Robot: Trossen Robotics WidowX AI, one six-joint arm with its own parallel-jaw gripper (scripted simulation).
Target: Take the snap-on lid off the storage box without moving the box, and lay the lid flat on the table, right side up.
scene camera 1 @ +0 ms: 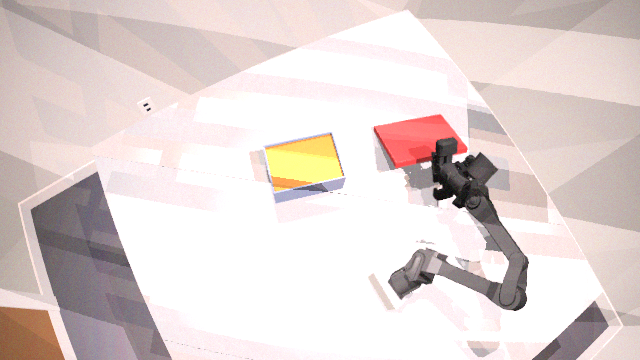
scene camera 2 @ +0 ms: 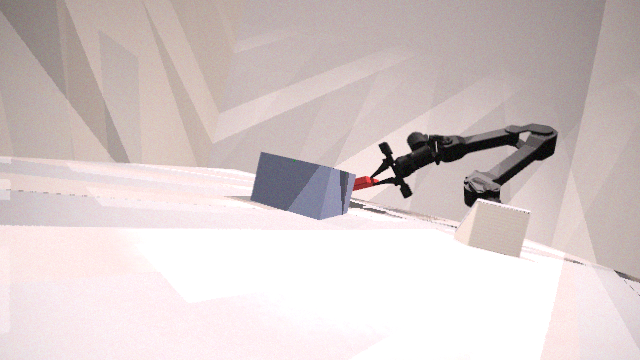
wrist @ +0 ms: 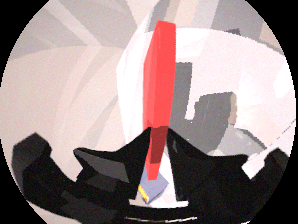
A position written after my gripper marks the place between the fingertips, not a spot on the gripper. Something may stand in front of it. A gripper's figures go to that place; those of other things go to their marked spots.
Labels:
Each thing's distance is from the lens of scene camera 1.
my gripper (scene camera 1: 432,155): 1.17 m
red lid (scene camera 1: 411,141): 1.20 m

